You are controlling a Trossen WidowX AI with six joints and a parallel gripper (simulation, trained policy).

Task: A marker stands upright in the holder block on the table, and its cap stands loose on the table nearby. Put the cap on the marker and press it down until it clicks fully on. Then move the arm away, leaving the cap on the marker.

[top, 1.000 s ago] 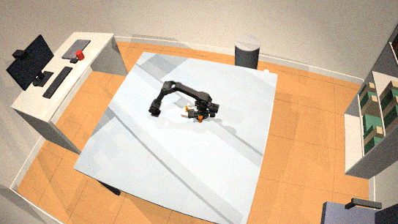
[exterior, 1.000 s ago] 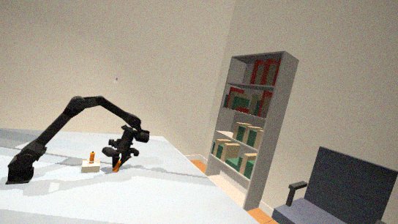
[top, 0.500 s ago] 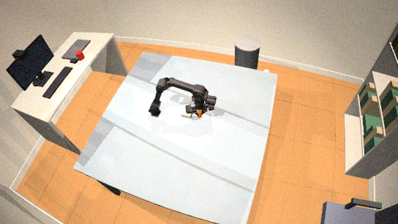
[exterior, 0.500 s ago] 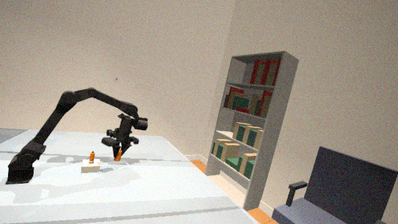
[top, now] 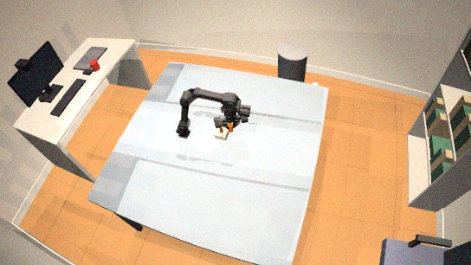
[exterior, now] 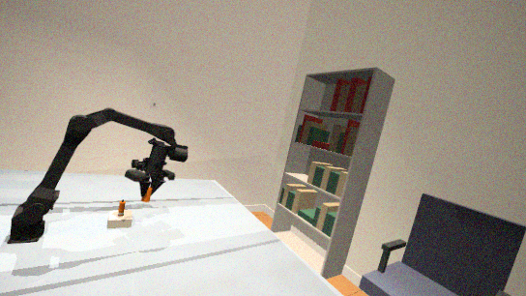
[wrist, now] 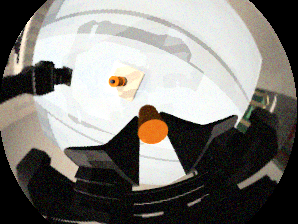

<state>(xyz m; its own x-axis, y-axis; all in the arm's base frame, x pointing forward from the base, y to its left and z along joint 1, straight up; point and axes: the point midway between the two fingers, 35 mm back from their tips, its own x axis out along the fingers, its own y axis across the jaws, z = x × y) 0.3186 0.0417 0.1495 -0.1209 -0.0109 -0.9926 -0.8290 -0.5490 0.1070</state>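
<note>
Now: the orange marker 7 cm behind my gripper tip, 5 cm below it and 2 cm to the left of it. Round my gripper tip: orange cap 1 cm above; holder block 10 cm below, 7 cm behind, 2 cm to the left.
</note>
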